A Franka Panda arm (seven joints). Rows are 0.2 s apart.
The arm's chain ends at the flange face. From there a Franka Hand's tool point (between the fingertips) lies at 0.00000 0.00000 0.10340 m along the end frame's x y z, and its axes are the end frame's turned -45 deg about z.
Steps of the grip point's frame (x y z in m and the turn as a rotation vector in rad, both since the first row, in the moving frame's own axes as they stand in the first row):
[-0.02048, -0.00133, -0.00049, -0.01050, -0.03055, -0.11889]
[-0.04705, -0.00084, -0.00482, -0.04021, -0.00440, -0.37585]
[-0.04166, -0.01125, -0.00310, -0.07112, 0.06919, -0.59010]
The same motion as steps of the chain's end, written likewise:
[-0.01414, 0.01046, -0.00044, -0.02903, -0.01418, -0.11889]
[-0.03703, 0.02998, -0.00474, -0.03154, 0.02532, -0.37585]
[-0.04711, 0.02431, -0.00261, -0.00136, 0.09921, -0.59010]

